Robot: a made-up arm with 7 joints.
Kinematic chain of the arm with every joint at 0, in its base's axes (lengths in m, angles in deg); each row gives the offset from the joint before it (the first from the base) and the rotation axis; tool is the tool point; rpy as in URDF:
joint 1: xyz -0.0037 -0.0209 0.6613 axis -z
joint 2: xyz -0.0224 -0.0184 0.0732 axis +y
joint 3: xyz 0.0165 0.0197 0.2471 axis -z
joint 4: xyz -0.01 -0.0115 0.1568 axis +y
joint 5: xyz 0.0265 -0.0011 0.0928 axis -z
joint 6: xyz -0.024 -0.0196 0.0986 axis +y
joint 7: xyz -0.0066 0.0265 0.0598 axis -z
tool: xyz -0.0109 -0.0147 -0.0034 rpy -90 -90 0
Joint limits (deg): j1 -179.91..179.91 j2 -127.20..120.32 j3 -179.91..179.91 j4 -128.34..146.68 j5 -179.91..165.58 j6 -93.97..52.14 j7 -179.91..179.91
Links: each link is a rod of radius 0.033 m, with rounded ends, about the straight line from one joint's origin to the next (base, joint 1, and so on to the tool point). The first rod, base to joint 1, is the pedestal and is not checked.
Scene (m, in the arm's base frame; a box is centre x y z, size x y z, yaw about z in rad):
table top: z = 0
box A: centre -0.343 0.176 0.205 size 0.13 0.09 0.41 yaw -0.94
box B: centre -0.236 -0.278 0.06 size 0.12 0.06 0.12 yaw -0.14
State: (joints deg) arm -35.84 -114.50 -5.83 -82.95 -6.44 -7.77 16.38
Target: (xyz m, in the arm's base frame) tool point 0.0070 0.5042 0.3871
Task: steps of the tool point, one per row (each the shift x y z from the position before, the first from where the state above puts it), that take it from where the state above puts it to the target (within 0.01 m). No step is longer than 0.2 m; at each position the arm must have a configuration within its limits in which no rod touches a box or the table.
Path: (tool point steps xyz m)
1: -0.1131 0.0462 0.0108
2: -0.0995 0.0870 0.0271
3: -0.0696 0.1215 0.0433
4: -0.0267 0.1429 0.0579
5: 0.0224 0.1467 0.0704
6: 0.1061 0.1021 -0.0487
7: 0.1278 0.0684 -0.0452
8: 0.1385 0.0303 -0.0415
9: 0.1377 -0.0081 -0.0376

